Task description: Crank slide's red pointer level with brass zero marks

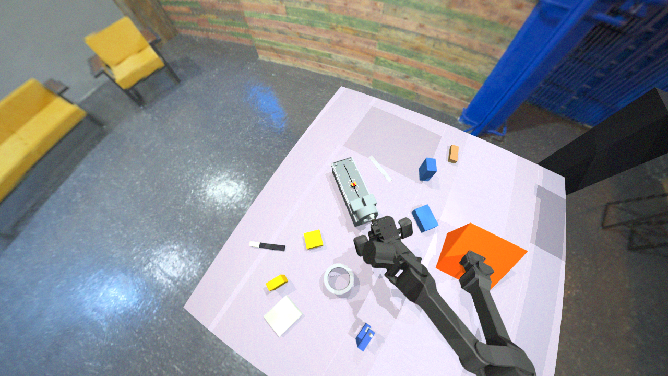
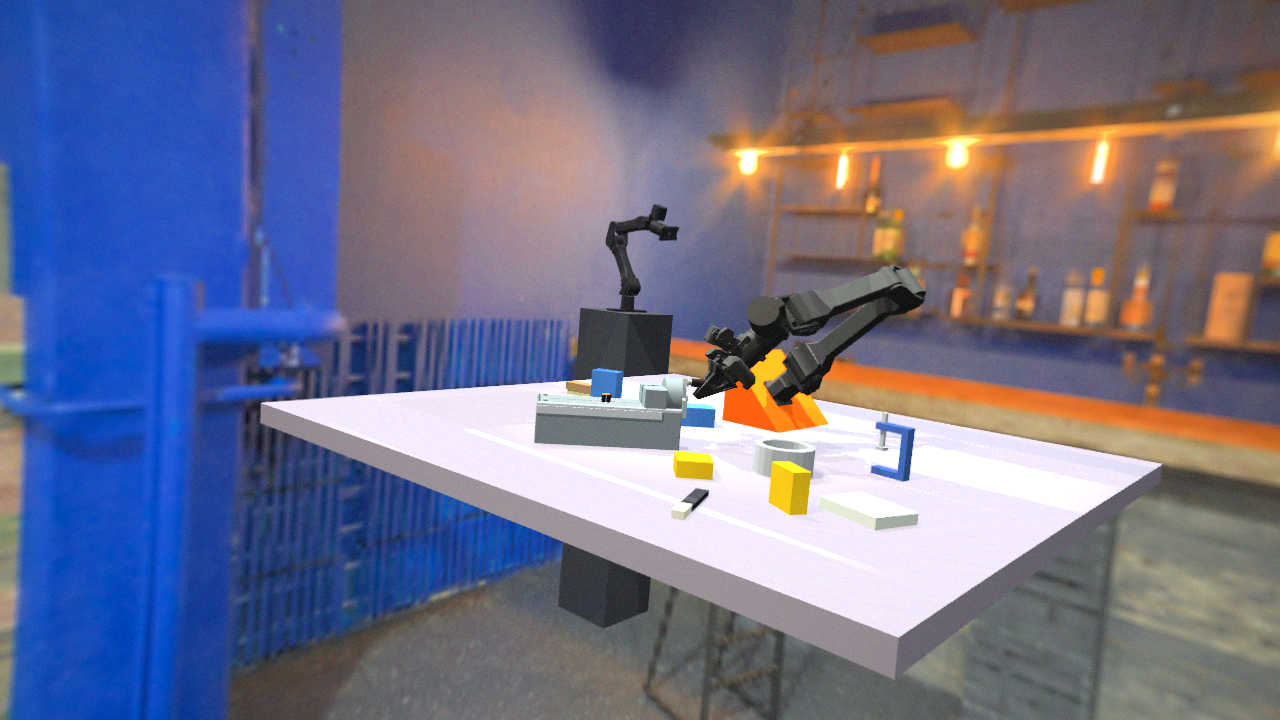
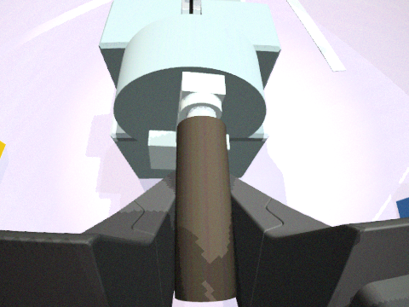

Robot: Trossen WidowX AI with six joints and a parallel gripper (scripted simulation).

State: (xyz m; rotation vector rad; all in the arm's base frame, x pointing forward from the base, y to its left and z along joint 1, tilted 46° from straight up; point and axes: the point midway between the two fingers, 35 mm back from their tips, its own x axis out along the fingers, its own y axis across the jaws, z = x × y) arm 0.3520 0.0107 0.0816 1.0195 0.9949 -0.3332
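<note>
The brown crank handle is 30 mm above my gripper tip, 10 mm to the left of it and 10 mm behind it. Round my gripper tip: metal strip 270 mm to the right, 90 mm below, 70 mm ahead; blue clamp 330 mm to the left, 140 mm behind, 40 mm below; red pointer 130 mm ahead, 110 mm to the right, 10 mm below.
</note>
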